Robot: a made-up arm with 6 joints. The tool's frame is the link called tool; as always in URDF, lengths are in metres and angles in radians.
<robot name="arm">
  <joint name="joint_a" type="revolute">
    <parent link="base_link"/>
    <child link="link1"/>
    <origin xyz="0 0 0.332"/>
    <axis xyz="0 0 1"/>
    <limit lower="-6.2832" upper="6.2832"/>
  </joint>
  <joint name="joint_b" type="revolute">
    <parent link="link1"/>
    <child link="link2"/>
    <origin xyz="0 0 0" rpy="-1.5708 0 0"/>
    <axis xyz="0 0 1"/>
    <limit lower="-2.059" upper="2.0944"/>
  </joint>
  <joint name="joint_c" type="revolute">
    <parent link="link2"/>
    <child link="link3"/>
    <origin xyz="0.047 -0.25 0"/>
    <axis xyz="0 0 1"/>
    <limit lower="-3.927" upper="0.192"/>
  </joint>
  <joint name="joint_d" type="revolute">
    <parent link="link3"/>
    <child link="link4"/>
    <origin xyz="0.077 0.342 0" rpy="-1.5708 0 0"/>
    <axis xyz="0 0 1"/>
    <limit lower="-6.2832" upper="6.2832"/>
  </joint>
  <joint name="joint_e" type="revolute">
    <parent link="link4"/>
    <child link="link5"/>
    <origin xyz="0 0 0" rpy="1.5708 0 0"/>
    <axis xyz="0 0 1"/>
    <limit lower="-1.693" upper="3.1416"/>
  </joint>
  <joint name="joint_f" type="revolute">
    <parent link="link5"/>
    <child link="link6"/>
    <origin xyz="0.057 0.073 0" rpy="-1.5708 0 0"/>
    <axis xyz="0 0 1"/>
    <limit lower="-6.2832" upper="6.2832"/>
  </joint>
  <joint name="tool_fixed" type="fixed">
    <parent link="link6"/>
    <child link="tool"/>
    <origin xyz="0 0 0"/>
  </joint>
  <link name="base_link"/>
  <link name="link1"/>
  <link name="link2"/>
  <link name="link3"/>
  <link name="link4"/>
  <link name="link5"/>
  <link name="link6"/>
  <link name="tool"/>
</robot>
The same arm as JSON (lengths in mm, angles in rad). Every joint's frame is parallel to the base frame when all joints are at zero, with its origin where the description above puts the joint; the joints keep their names.
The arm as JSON. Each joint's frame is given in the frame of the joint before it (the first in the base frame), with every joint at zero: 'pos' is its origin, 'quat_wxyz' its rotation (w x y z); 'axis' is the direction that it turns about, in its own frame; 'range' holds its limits. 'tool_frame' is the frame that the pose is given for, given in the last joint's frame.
{"length_unit": "mm", "angle_unit": "rad", "joints": [{"joint": "joint_a", "pos": [0.0, 0.0, 332.0], "quat_wxyz": [1.0, 0.0, 0.0, 0.0], "axis": [0.0, 0.0, 1.0], "range": [-6.2832, 6.2832]}, {"joint": "joint_b", "pos": [0.0, 0.0, 0.0], "quat_wxyz": [1.0, 0.0, 0.0, 0.0], "axis": [0.0, 1.0, 0.0], "range": [-2.059, 2.0944]}, {"joint": "joint_c", "pos": [47.0, 0.0, 250.0], "quat_wxyz": [1.0, 0.0, 0.0, 0.0], "axis": [0.0, 1.0, 0.0], "range": [-3.927, 0.192]}, {"joint": "joint_d", "pos": [77.0, 0.0, -342.0], "quat_wxyz": [1.0, 0.0, 0.0, 0.0], "axis": [0.0, 0.0, -1.0], "range": [-6.2832, 6.2832]}, {"joint": "joint_e", "pos": [0.0, 0.0, 0.0], "quat_wxyz": [1.0, 0.0, 0.0, 0.0], "axis": [0.0, 1.0, 0.0], "range": [-1.693, 3.1416]}, {"joint": "joint_f", "pos": [57.0, 0.0, -73.0], "quat_wxyz": [1.0, 0.0, 0.0, 0.0], "axis": [0.0, 0.0, -1.0], "range": [-6.2832, 6.2832]}], "tool_frame": {"pos": [0.0, 0.0, 0.0], "quat_wxyz": [0.000004, 0.999996, 0.0, 0.0]}}
